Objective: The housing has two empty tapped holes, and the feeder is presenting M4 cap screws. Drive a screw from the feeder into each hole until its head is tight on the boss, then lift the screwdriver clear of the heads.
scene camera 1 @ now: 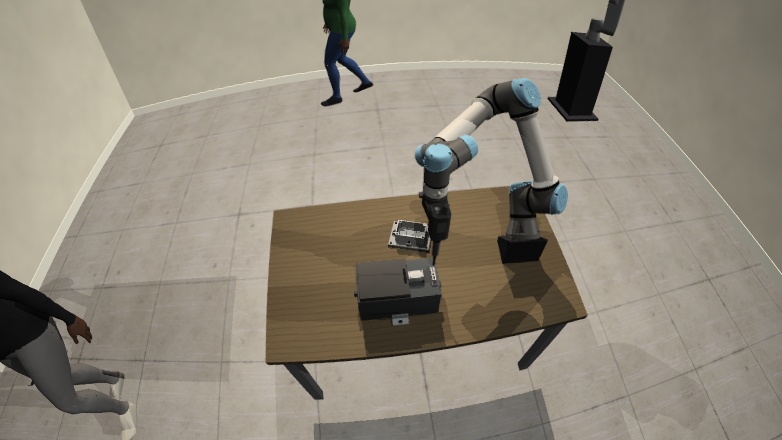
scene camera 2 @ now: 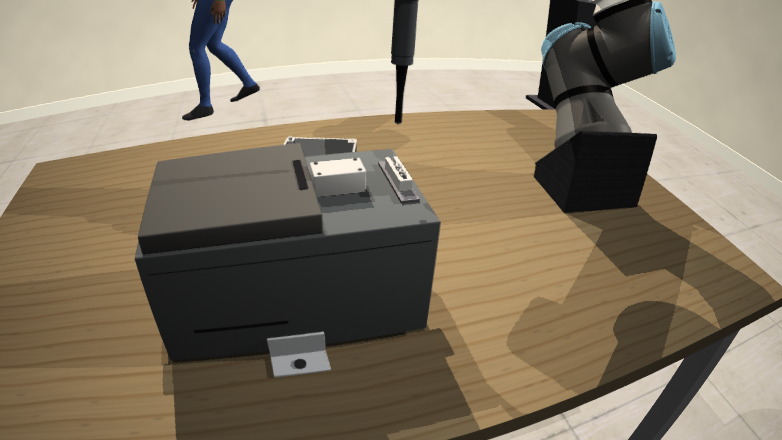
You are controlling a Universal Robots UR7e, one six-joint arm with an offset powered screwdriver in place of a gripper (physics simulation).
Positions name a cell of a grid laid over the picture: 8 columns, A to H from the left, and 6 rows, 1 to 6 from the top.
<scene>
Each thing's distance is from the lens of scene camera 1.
dark feeder (scene camera 1: E4): 132 cm
</scene>
